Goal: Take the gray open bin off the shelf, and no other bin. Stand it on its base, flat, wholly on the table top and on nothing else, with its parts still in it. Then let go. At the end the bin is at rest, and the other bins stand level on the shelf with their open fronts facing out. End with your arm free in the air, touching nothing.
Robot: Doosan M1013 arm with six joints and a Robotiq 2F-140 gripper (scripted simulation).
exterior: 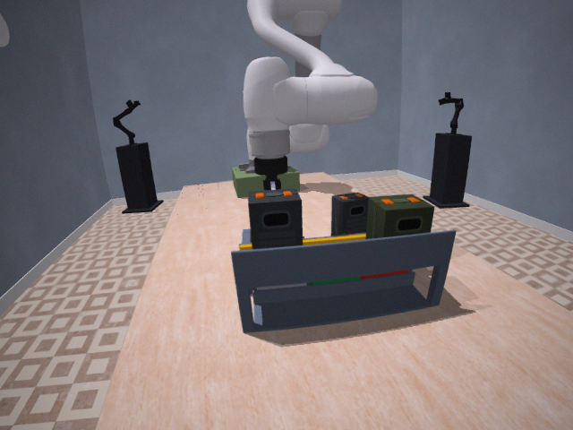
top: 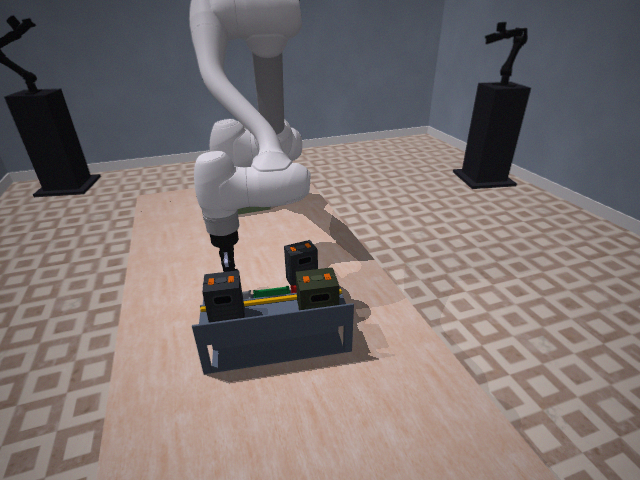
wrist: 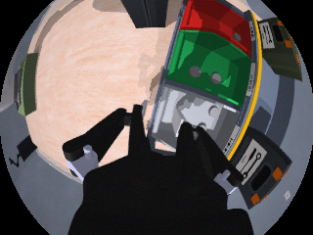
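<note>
The gray open bin is 8 cm ahead of my hand and 2 cm below it. The rest, counted from my hand: yellow rail (13 cm ahead, 12 cm to the left, 5 cm above); then black bin (18 cm ahead, 10 cm above); then green bin (12 cm to the left, 8 cm ahead, 2 cm below).
</note>
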